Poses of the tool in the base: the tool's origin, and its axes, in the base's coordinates. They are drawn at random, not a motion.
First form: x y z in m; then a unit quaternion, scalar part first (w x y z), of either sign.
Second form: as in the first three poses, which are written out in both.
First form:
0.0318 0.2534 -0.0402 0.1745 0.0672 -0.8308 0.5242
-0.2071 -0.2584 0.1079 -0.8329 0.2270 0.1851 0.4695
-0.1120 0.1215 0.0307 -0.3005 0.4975 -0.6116 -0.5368
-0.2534 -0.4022 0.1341 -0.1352 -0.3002 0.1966 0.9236
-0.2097 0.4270 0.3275 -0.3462 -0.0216 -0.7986 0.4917
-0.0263 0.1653 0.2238 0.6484 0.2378 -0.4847 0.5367
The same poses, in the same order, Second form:
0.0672 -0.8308 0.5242 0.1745 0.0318 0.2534 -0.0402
-0.2270 -0.1851 -0.4695 0.8329 -0.2071 -0.2584 0.1079
-0.4975 0.6116 0.5368 0.3005 -0.1120 0.1215 0.0307
0.3002 -0.1966 -0.9236 0.1352 -0.2534 -0.4022 0.1341
0.0216 0.7986 -0.4917 0.3462 -0.2097 0.4270 0.3275
0.2378 -0.4847 0.5367 0.6484 -0.0263 0.1653 0.2238

